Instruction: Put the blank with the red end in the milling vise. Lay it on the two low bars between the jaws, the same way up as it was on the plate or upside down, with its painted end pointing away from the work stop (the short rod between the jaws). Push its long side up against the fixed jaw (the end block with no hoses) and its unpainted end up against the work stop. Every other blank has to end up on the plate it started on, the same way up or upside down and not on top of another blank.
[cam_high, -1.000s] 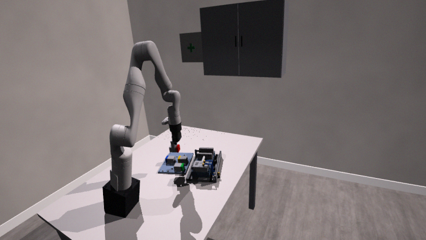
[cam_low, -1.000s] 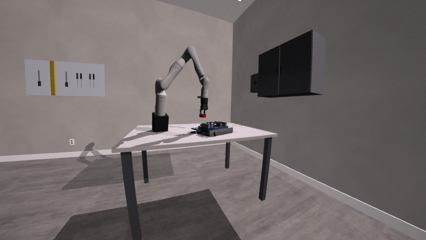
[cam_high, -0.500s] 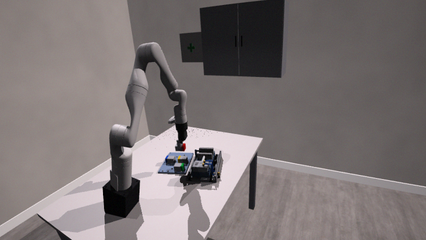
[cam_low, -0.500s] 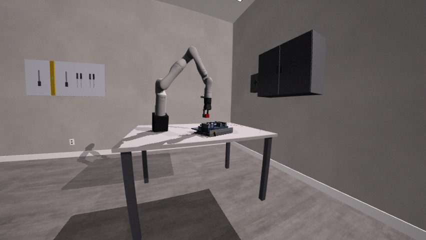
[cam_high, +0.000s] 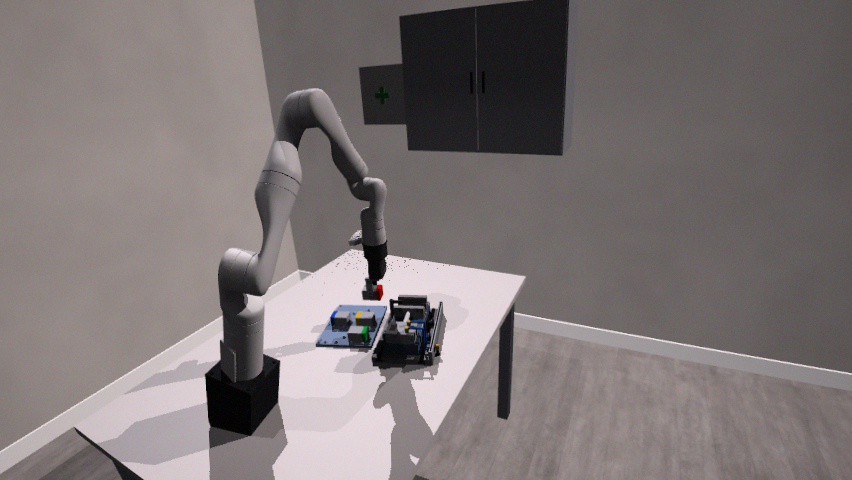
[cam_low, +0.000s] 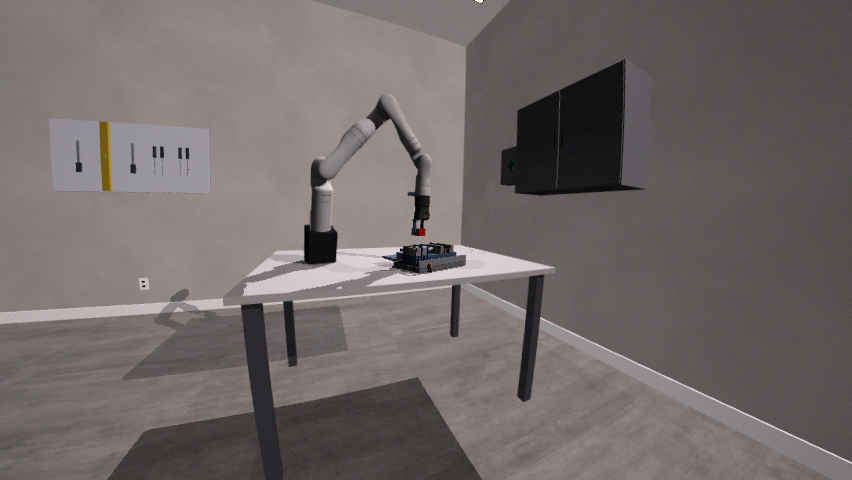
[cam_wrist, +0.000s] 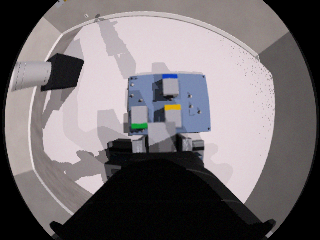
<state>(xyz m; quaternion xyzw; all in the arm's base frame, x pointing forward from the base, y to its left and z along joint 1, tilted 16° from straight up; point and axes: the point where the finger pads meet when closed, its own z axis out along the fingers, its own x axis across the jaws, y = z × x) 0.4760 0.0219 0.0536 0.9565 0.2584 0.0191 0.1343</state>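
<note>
Right now the vise is 40 mm ahead of my hand, 110 mm to the right of it and 130 mm below it. Also, from my hand: plate: 20 mm behind, 90 mm to the left, 170 mm below; yellow blank: 60 mm to the left, 150 mm below; green-ended blank: 80 mm behind, 10 mm to the left, 150 mm below.
</note>
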